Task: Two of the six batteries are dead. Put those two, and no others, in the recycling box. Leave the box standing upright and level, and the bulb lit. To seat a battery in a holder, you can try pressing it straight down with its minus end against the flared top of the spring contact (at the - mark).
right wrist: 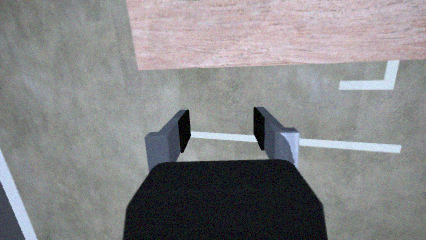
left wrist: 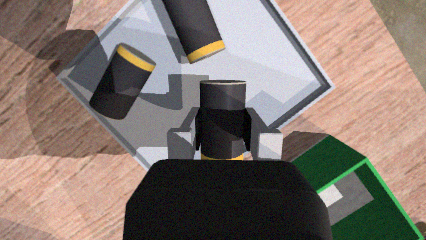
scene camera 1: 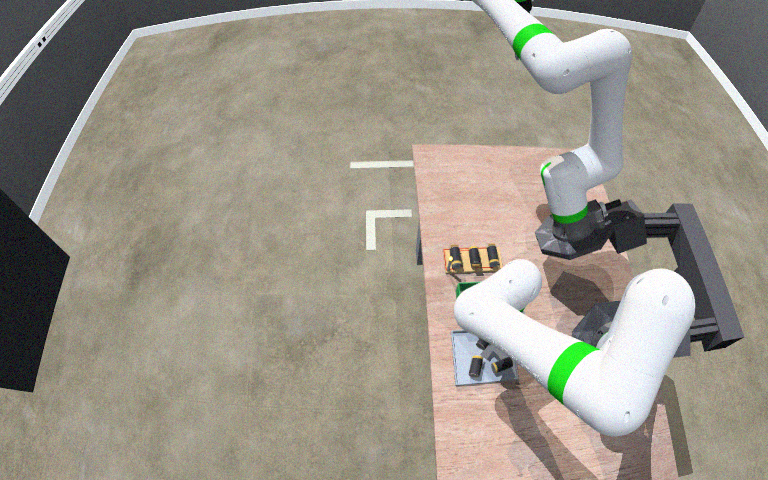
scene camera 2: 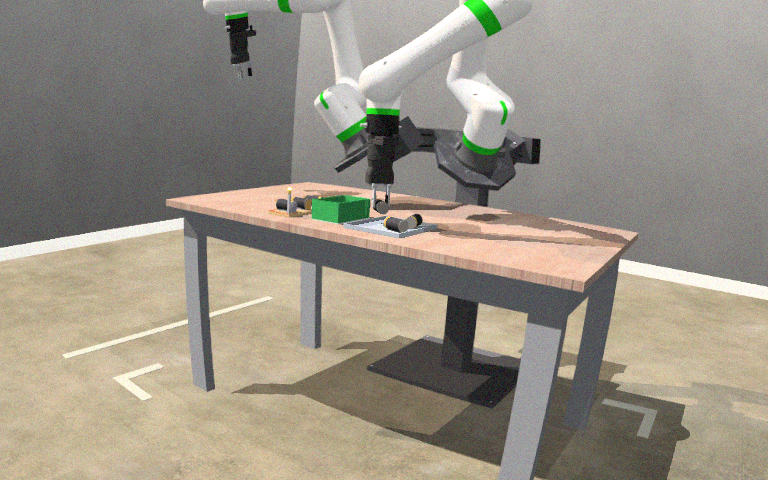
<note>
The pictures show: my left gripper, my right gripper, a green recycling box, a grey tray and a dark mount.
My left gripper shows as well in the left wrist view.
</note>
